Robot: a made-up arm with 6 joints. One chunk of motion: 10 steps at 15 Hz.
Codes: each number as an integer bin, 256 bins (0 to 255) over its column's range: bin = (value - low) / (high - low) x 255, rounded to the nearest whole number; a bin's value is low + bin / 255 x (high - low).
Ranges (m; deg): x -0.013..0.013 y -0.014..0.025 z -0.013..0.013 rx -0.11..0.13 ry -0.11..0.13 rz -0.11..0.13
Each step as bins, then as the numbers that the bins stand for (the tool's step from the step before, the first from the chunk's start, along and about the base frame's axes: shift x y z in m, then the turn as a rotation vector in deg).
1 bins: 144 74 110 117 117 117
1 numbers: 0.00168 -0.00268 -0.00178 0.000 0.000 0.000
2 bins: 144 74 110 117 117 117
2 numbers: 0.00168 -0.00268 -0.00178 0.000 0.000 0.000
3 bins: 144 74 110 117 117 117
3 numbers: 0.00168 -0.00268 -0.00178 0.000 0.000 0.000
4 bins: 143 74 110 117 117 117
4 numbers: 0.00158 -0.00268 -0.00178 0.000 0.000 0.000
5 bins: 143 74 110 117 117 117
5 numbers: 0.00158 -0.00268 -0.00178 0.000 0.000 0.000
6 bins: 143 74 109 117 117 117
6 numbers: 0.00158 -0.00268 -0.00189 0.000 0.000 0.000
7 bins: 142 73 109 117 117 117
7 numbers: 0.00148 -0.00284 -0.00189 0.000 0.000 0.000
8 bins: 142 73 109 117 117 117
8 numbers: 0.00148 -0.00284 -0.00189 0.000 0.000 0.000
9 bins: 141 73 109 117 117 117
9 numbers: 0.00138 -0.00284 -0.00189 0.000 0.000 0.000
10 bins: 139 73 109 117 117 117
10 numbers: 0.00117 -0.00284 -0.00189 0.000 0.000 0.000
